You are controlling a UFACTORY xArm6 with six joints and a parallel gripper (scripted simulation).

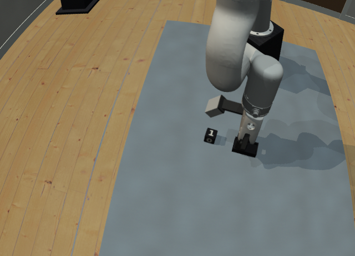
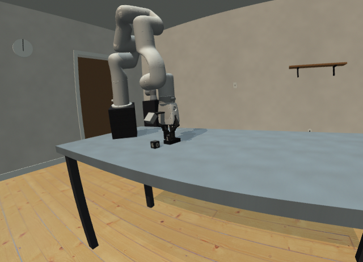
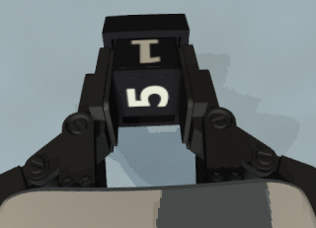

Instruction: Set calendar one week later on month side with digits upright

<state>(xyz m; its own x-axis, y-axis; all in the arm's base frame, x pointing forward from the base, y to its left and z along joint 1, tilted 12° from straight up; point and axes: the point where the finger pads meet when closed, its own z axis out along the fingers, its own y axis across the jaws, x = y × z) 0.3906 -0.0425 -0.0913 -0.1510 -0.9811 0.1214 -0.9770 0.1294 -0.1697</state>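
My hand is 20 mm to the right of the black tray and 30 mm above it.
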